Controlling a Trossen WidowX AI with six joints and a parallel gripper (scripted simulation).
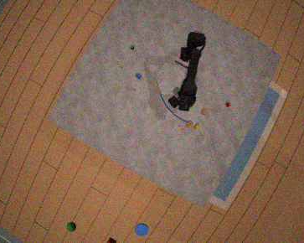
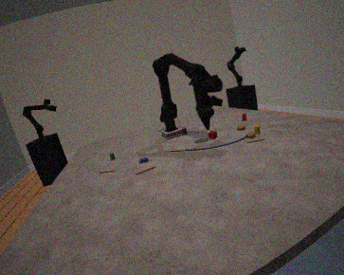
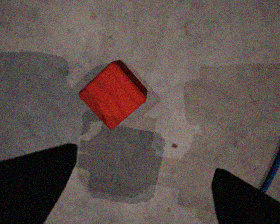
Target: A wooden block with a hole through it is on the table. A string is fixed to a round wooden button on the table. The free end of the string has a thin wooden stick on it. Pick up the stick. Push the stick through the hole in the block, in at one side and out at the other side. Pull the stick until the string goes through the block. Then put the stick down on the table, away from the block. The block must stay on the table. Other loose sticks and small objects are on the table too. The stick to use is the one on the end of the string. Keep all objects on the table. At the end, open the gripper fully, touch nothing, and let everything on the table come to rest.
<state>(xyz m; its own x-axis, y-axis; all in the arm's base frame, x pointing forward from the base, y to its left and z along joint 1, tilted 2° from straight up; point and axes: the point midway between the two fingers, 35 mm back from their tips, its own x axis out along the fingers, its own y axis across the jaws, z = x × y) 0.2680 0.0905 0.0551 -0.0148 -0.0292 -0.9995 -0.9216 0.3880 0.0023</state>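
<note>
The red wooden block lies 1 cm behind my gripper tip, 3 cm to the left of it and 4 cm below it. Also, from my gripper tip: round button 13 cm ahead, 14 cm to the left, 5 cm below; then yellow piece 12 cm ahead, 19 cm to the left, 4 cm below; then thin stick 1 cm ahead, 15 cm to the right, 6 cm below.
</note>
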